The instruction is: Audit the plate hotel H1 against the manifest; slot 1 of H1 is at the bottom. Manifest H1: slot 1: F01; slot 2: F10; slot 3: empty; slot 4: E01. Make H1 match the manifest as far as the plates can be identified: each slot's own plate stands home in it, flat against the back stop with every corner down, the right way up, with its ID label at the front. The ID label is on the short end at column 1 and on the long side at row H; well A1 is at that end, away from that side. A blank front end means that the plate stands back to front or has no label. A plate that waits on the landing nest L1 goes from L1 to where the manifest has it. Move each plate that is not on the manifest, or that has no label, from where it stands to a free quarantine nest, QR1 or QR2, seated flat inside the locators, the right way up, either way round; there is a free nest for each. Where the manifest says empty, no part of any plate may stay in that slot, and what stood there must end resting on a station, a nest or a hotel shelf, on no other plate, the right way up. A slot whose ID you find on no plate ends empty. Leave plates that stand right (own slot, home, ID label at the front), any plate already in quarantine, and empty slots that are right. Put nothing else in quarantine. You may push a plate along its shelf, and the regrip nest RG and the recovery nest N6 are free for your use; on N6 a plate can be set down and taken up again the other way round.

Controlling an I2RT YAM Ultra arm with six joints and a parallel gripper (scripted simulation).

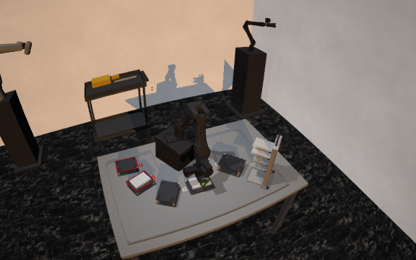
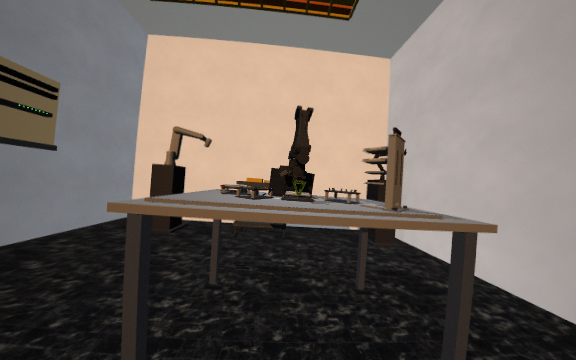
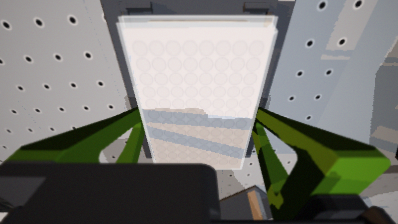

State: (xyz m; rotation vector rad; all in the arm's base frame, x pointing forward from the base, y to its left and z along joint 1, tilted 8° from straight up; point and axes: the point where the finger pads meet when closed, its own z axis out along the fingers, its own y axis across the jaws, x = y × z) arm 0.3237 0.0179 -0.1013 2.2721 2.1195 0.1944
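My hand is 1 cm past the N6 tag, 11 cm to the left of it and 3 cm above it. Also, from my hand: white plate (right at my hand); then dark regrip nest (5 cm behind, 26 cm to the left, 2 cm above); then RG tag (13 cm behind, 19 cm to the left, 3 cm below).
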